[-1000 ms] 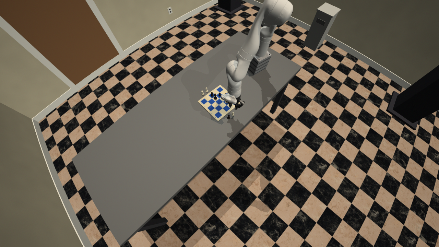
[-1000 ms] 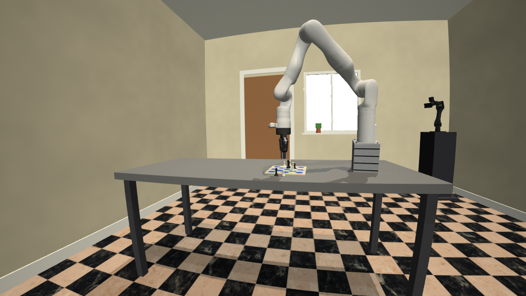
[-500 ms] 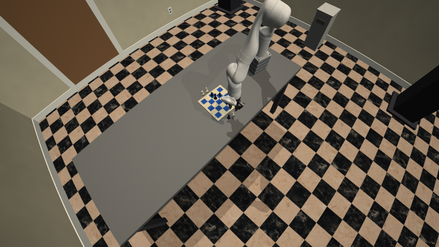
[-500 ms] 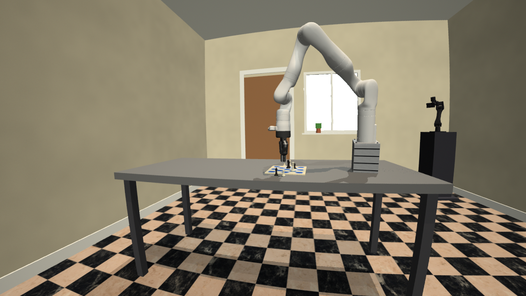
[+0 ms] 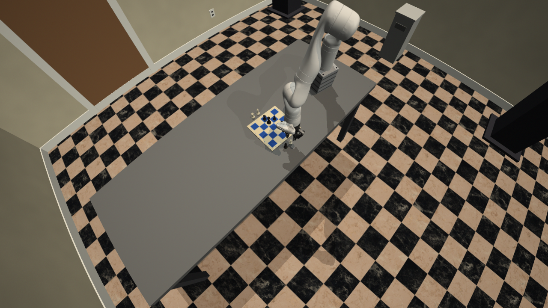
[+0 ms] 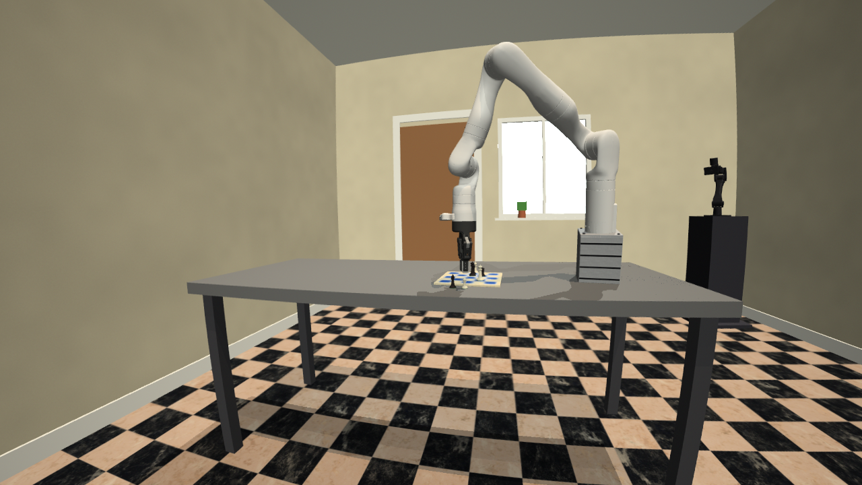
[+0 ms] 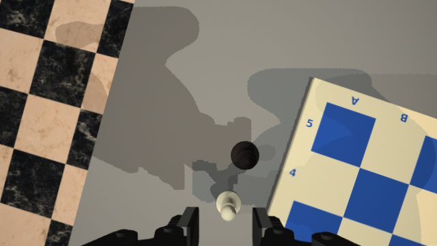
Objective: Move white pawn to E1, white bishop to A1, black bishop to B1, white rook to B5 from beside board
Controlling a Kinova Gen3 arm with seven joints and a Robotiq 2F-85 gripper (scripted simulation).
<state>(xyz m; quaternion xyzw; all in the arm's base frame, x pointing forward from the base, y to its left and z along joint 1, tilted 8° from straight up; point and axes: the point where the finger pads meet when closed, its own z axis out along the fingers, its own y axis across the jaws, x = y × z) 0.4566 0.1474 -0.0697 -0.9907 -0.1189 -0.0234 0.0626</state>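
My hand is 60 mm above the white pawn. Round my hand: chessboard 10 mm behind, 140 mm to the right, 70 mm below; then tall white piece 50 mm behind, 100 mm to the right, 40 mm below; then black bishop 40 mm ahead, 50 mm below.
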